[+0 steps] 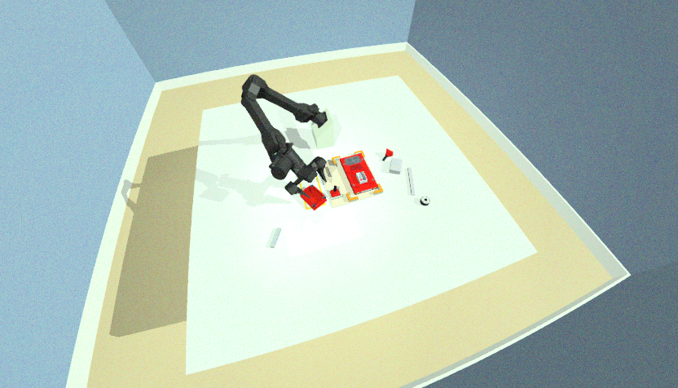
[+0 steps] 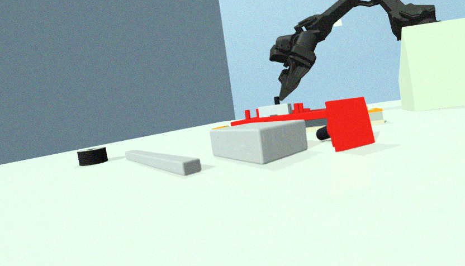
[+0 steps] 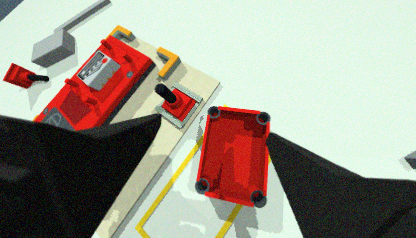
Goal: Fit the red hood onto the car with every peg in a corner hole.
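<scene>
The red hood lies 6 cm below my gripper tip and 2 cm to the right of it. From my gripper tip the other things lie so: black wheel 44 cm to the left, 11 cm ahead, 6 cm below; grey engine block 20 cm to the left, 5 cm behind, 4 cm below; grey bar 42 cm to the left, 6 cm below.
</scene>
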